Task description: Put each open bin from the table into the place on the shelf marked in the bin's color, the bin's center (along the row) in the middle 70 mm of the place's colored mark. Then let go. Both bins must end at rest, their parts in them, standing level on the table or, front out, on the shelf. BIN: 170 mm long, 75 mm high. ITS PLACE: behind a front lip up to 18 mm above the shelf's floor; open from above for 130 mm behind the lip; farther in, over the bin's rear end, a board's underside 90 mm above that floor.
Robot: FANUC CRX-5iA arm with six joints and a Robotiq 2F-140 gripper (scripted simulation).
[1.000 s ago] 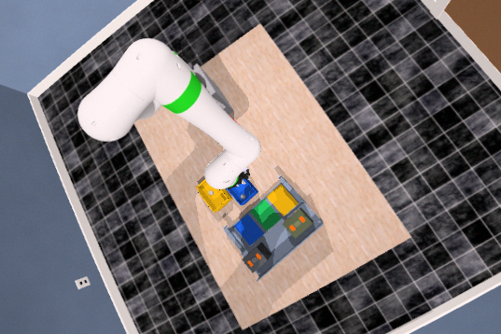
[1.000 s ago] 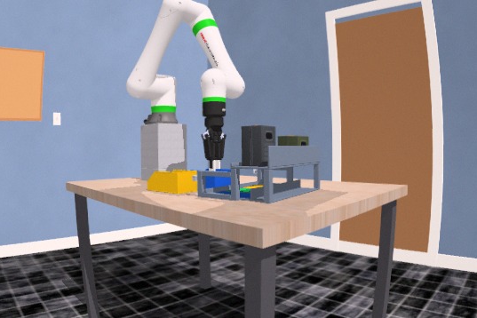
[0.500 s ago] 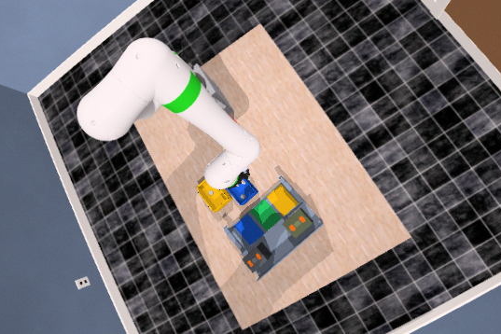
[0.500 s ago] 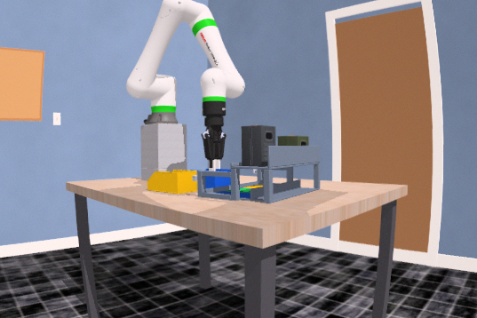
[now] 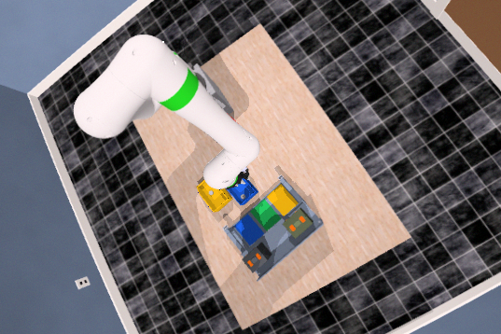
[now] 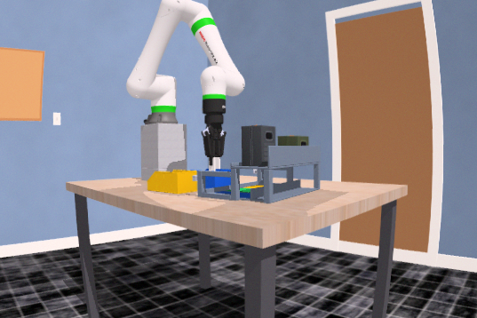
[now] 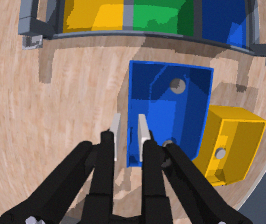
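Now: the blue bin 5 cm to the right of my hand, 5 cm below it and 1 cm ahead of it. The rest, counted from my hand: yellow bin 18 cm to the right, 5 cm below, 2 cm behind; then dark box 34 cm ahead, 9 cm to the right, 7 cm above.
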